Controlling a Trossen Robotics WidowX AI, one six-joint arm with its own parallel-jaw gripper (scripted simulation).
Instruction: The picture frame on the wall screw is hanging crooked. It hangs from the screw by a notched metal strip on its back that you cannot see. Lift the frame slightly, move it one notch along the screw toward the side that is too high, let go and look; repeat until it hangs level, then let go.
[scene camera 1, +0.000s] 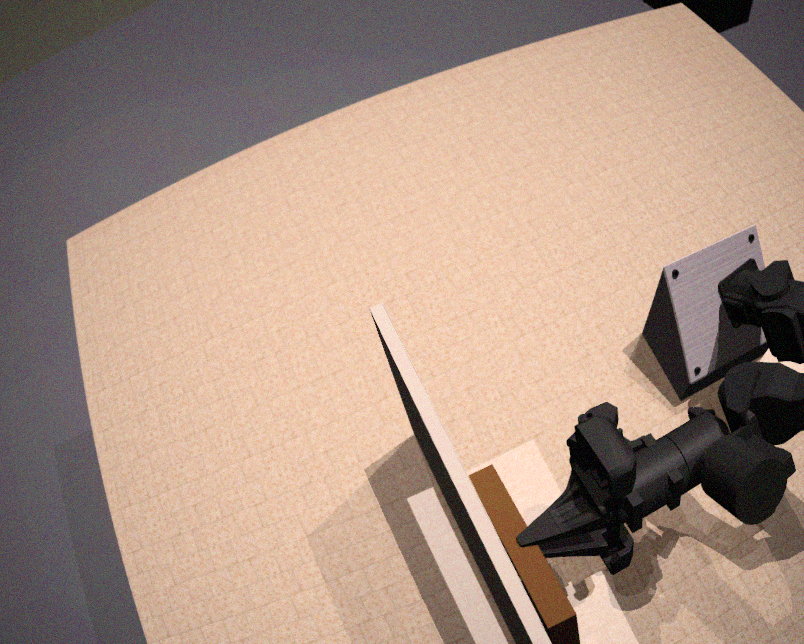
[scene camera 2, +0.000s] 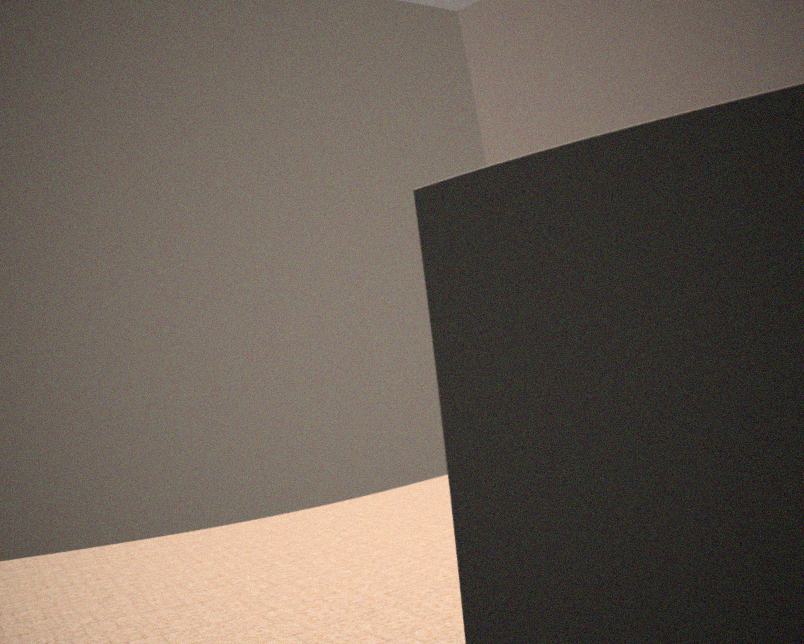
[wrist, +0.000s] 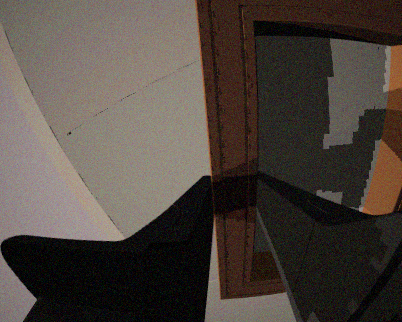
Note:
The gripper (scene camera 1: 520, 548) carries a brown wooden picture frame (wrist: 303, 98). Also in view: a wall panel (scene camera 2: 610, 317).
The gripper also shows in the wrist view (wrist: 231, 182). Scene camera 2 misses the brown wooden picture frame: it is out of frame.

